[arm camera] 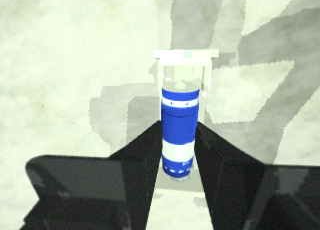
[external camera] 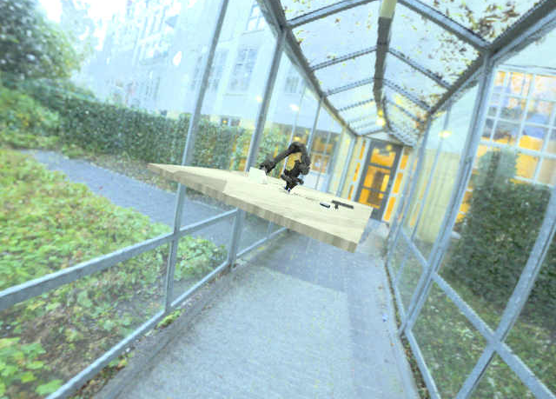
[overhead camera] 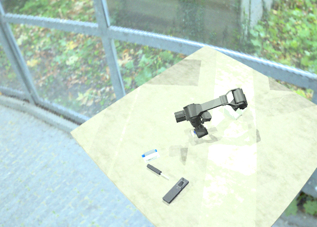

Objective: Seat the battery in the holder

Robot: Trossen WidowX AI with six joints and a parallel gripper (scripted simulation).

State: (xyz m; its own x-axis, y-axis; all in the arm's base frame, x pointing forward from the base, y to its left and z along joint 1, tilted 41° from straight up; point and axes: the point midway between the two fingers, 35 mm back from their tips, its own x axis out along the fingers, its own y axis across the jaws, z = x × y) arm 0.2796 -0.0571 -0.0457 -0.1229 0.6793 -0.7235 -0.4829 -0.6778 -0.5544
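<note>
The battery lies 1 cm above my gripper tip. From my gripper tip the other things lie so: dark remote: 38 cm ahead, 16 cm to the left; black-handled screwdriver: 35 cm ahead, 1 cm to the left; blister card: 30 cm ahead, 11 cm to the right.
</note>
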